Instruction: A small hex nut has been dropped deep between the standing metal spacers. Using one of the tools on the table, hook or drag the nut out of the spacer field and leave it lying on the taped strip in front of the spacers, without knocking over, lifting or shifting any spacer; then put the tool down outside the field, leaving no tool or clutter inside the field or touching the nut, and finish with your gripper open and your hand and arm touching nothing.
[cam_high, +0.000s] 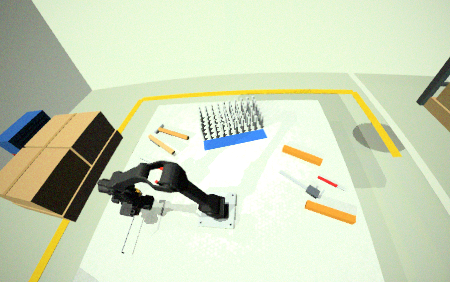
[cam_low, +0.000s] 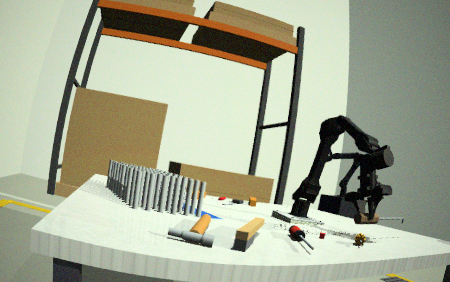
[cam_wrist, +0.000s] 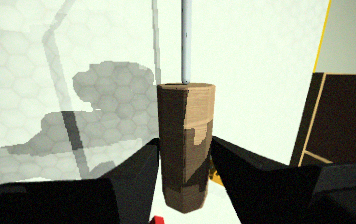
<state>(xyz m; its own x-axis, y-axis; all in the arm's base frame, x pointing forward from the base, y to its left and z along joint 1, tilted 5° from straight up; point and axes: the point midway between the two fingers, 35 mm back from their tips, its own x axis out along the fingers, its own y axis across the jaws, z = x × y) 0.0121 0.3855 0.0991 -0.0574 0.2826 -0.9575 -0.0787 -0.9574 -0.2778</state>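
My gripper tip is 110 mm past the tool with thin metal rod and 10 mm to the right of it. Also, from my gripper tip: tiny red piece 160 mm ahead, 30 mm to the right, 60 mm below; red screwdriver 80 mm ahead, 960 mm to the right, 60 mm below; blue taped strip 440 mm ahead, 470 mm to the right, 60 mm below.
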